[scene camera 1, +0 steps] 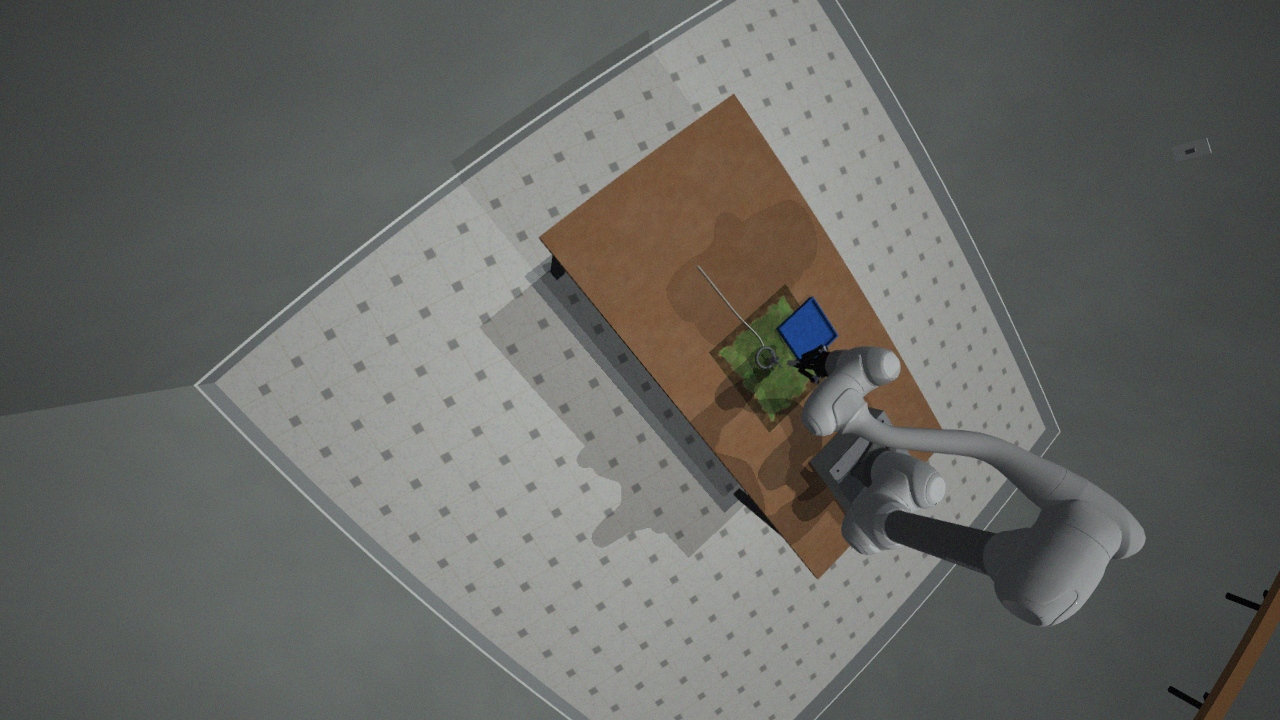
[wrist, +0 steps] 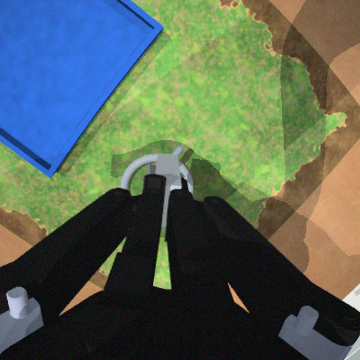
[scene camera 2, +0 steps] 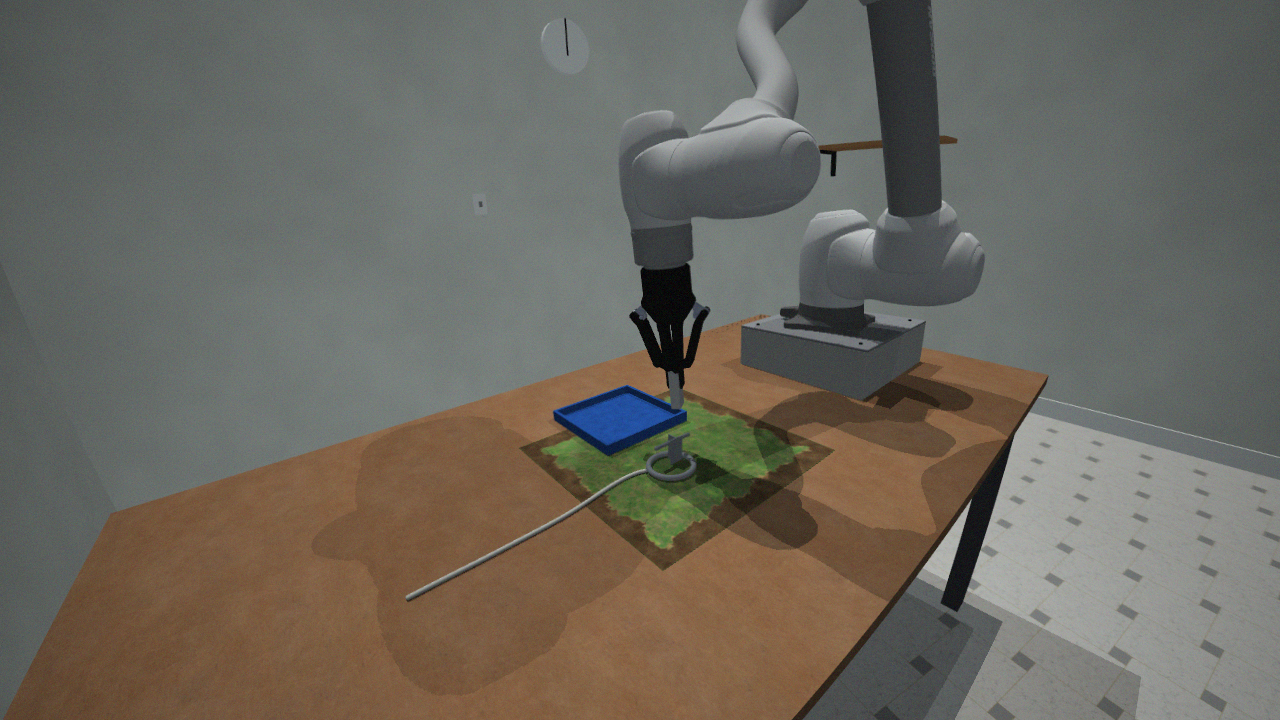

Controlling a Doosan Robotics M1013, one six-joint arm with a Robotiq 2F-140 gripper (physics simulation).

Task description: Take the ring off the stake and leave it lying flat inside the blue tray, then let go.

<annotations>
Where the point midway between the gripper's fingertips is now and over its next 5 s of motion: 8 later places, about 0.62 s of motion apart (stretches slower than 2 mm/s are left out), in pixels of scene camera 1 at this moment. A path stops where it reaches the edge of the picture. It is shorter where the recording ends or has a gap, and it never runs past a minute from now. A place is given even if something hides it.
My gripper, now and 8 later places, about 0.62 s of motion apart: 790,363; 777,360; 768,360; 766,357; 785,357; 807,377; 795,383; 785,381; 782,380
</annotations>
